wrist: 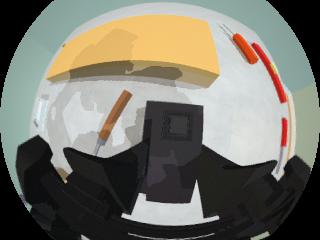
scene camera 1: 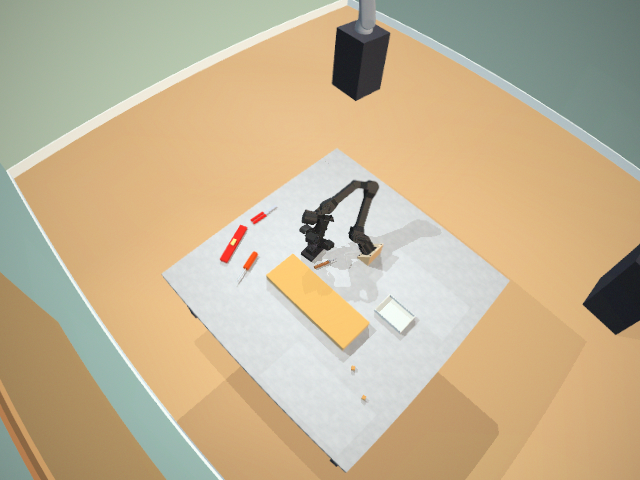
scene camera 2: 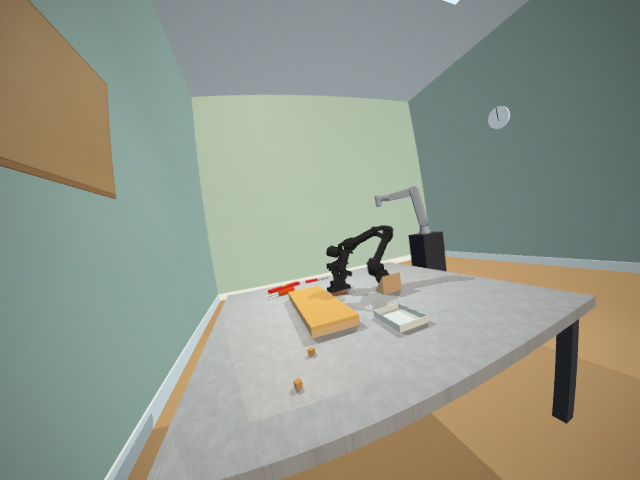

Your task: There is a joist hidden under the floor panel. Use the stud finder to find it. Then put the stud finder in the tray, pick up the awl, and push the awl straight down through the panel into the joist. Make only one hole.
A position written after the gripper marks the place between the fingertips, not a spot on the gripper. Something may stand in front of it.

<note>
In view: the gripper [wrist: 173, 142], a black stud finder [wrist: 176, 129] and a white tray [scene camera 2: 401, 318].
The white tray is seen too in scene camera 1 [scene camera 1: 390, 309].
</note>
